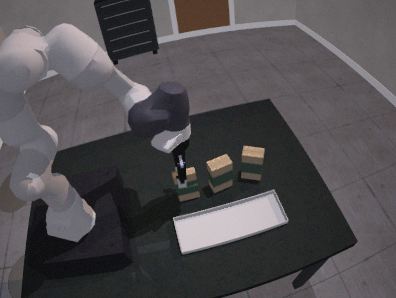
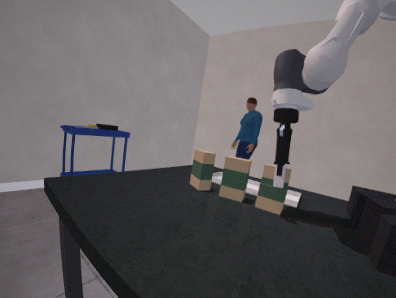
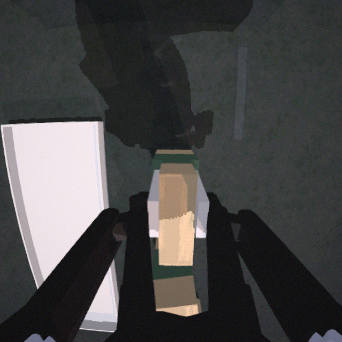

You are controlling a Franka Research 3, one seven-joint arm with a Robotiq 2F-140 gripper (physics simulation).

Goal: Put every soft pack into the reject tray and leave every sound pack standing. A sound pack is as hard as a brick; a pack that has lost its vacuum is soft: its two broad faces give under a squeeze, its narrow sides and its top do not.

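Observation:
My gripper (image 1: 182, 184) (image 2: 279, 179) (image 3: 175, 183) points down, shut on the pack (image 1: 189, 197) (image 2: 270, 204) (image 3: 176, 245) nearest the robot base. Its pads press the two broad faces, and the pack looks squeezed narrow between them; it stands upright on the table. The fingers hide part of it. The middle pack (image 1: 220, 175) (image 2: 235, 180) (image 3: 175, 292) and the far pack (image 1: 252, 165) (image 2: 202, 171) stand upright, apart from the gripper. All are tan with a green band. The white reject tray (image 1: 230, 225) (image 2: 252, 188) (image 3: 60, 190) lies beside the row and holds no pack.
The dark table (image 1: 310, 220) (image 2: 150, 225) carries the packs, the tray and the robot's dark base block (image 1: 110, 245) (image 2: 365, 215). A blue cart (image 2: 95, 131) and a person (image 2: 250, 127) stand beyond the table. A drawer cabinet (image 1: 127, 30) stands by the wall.

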